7 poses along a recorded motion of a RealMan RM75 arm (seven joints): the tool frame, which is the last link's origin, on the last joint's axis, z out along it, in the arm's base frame.
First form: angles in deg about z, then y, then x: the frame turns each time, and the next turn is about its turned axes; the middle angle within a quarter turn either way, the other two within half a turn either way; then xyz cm.
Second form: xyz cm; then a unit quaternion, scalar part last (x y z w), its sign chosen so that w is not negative. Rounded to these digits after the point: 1 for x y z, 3 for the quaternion.
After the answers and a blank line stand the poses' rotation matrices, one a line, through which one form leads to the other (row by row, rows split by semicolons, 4 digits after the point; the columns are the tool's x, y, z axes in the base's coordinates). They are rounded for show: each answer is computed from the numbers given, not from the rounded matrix.
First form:
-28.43, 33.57, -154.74, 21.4, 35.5, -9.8
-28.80, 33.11, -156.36, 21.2, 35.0, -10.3
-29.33, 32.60, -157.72, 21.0, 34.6, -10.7
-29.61, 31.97, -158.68, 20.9, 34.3, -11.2
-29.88, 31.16, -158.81, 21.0, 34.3, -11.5
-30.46, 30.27, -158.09, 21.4, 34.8, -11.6
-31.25, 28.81, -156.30, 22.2, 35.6, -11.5
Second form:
21.4, 35.5, -9.8, -0.890, 0.291, 0.222, 0.272
21.2, 35.0, -10.3, -0.894, 0.290, 0.221, 0.260
21.0, 34.6, -10.7, -0.897, 0.291, 0.219, 0.249
20.9, 34.3, -11.2, -0.900, 0.291, 0.216, 0.241
21.0, 34.3, -11.5, -0.902, 0.292, 0.209, 0.239
21.4, 34.8, -11.6, -0.901, 0.297, 0.199, 0.244
22.2, 35.6, -11.5, -0.899, 0.305, 0.181, 0.257

0.7327 -0.6381 -0.2366; -0.3967 -0.6830 0.6133; -0.5530 -0.3556 -0.7535
0.7340 -0.6333 -0.2453; -0.4035 -0.6972 0.5925; -0.5462 -0.3359 -0.7673
0.7345 -0.6314 -0.2489; -0.4127 -0.7067 0.5747; -0.5388 -0.3194 -0.7796
0.7375 -0.6276 -0.2492; -0.4192 -0.7148 0.5598; -0.5295 -0.3084 -0.7903
0.7420 -0.6267 -0.2382; -0.4263 -0.7153 0.5538; -0.5174 -0.3093 -0.7979
0.7445 -0.6325 -0.2140; -0.4378 -0.7044 0.5587; -0.5041 -0.3223 -0.8013
0.7491 -0.6406 -0.1687; -0.4546 -0.6823 0.5725; -0.4819 -0.3522 -0.8023

